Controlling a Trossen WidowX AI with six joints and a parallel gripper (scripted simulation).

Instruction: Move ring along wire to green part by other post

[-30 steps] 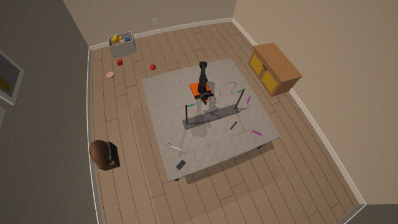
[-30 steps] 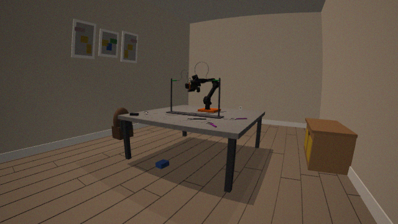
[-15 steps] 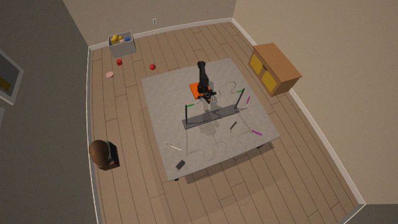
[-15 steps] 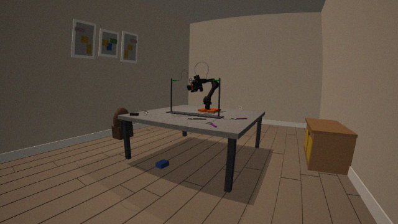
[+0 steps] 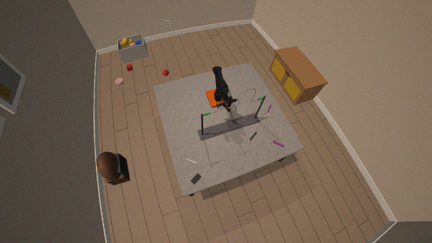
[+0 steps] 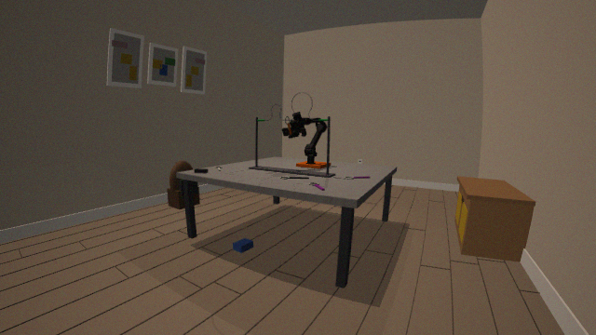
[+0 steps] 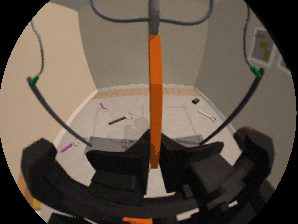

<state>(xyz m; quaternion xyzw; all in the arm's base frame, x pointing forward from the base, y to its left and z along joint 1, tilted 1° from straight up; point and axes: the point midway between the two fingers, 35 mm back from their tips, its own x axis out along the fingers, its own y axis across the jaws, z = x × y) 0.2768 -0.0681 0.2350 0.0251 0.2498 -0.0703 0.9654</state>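
My gripper tip is 90 mm below the ring with orange handle and 10 mm short of it. The rest, counted from my gripper tip: dark block (530 mm to the right, 340 mm ahead, 230 mm below).
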